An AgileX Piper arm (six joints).
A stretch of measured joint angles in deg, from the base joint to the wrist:
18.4, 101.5, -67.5, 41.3, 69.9, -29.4
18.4, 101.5, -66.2, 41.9, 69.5, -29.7
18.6, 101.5, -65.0, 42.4, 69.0, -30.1
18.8, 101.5, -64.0, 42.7, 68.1, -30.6
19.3, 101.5, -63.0, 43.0, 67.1, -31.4
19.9, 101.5, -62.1, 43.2, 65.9, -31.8
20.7, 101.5, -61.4, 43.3, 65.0, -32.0
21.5, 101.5, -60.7, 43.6, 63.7, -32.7
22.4, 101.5, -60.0, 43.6, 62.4, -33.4
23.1, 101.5, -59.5, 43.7, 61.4, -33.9
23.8, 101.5, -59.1, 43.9, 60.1, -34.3
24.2, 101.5, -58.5, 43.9, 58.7, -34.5
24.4, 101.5, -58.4, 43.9, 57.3, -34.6
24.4, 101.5, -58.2, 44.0, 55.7, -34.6
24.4, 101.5, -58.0, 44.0, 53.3, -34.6
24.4, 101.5, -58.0, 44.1, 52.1, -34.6
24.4, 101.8, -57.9, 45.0, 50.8, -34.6
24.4, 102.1, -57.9, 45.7, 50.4, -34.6
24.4, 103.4, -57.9, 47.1, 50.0, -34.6
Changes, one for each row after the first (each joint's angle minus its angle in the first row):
0.0, 0.0, 1.3, 0.6, -0.4, -0.3
0.2, 0.0, 2.5, 1.1, -0.9, -0.7
0.4, 0.0, 3.5, 1.4, -1.8, -1.2
0.9, 0.0, 4.5, 1.7, -2.8, -2.0
1.5, 0.0, 5.4, 1.9, -4.0, -2.4
2.3, 0.0, 6.1, 2.0, -4.9, -2.6
3.1, 0.0, 6.8, 2.3, -6.2, -3.3
4.0, 0.0, 7.5, 2.3, -7.5, -4.0
4.7, 0.0, 8.0, 2.4, -8.5, -4.5
5.4, 0.0, 8.4, 2.6, -9.8, -4.9
5.8, 0.0, 9.0, 2.6, -11.2, -5.1
6.0, 0.0, 9.1, 2.6, -12.6, -5.2
6.0, 0.0, 9.3, 2.7, -14.2, -5.2
6.0, 0.0, 9.5, 2.7, -16.6, -5.2
6.0, 0.0, 9.5, 2.8, -17.8, -5.2
6.0, 0.3, 9.6, 3.7, -19.1, -5.2
6.0, 0.6, 9.6, 4.4, -19.5, -5.2
6.0, 1.9, 9.6, 5.8, -19.9, -5.2

